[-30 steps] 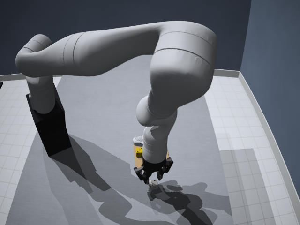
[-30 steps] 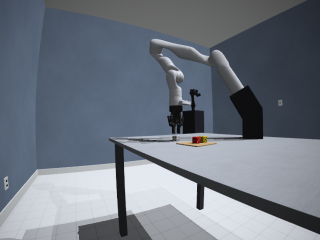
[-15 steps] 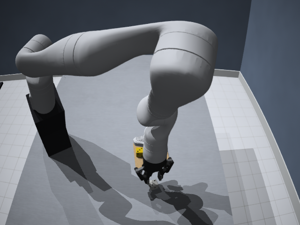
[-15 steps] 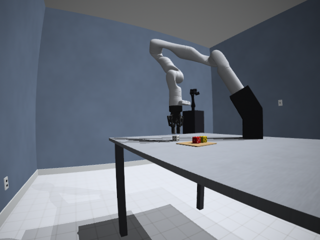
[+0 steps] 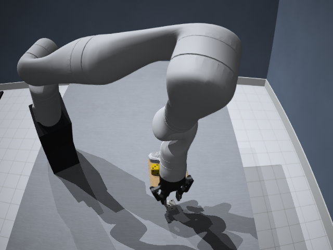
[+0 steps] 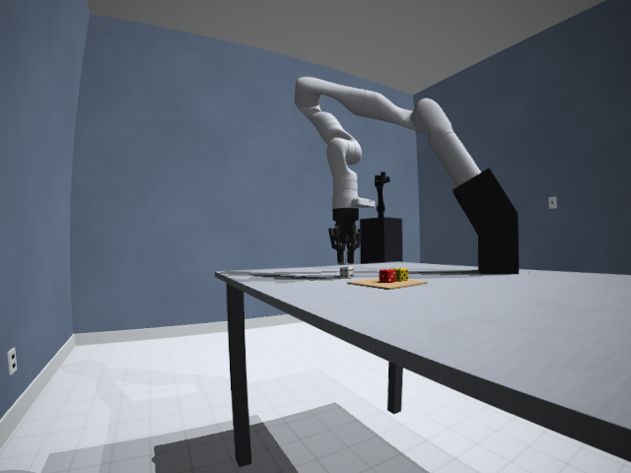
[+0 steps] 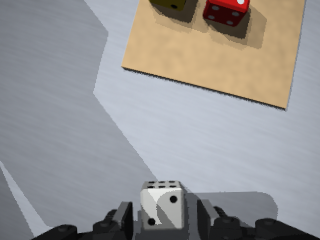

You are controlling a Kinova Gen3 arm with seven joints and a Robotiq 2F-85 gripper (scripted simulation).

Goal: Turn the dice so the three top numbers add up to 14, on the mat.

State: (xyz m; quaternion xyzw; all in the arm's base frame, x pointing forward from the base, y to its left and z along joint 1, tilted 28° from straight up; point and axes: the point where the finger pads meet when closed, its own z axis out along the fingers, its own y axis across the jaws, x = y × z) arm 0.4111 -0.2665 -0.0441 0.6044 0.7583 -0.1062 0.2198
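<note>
The white die lies 40 mm below my hand. The rest, counted from my hand: tan mat 160 mm to the left, 50 mm below, 30 mm ahead; red die 160 mm to the left, 40 mm below, 30 mm ahead; yellow die 170 mm to the left, 40 mm below, 20 mm behind.
</note>
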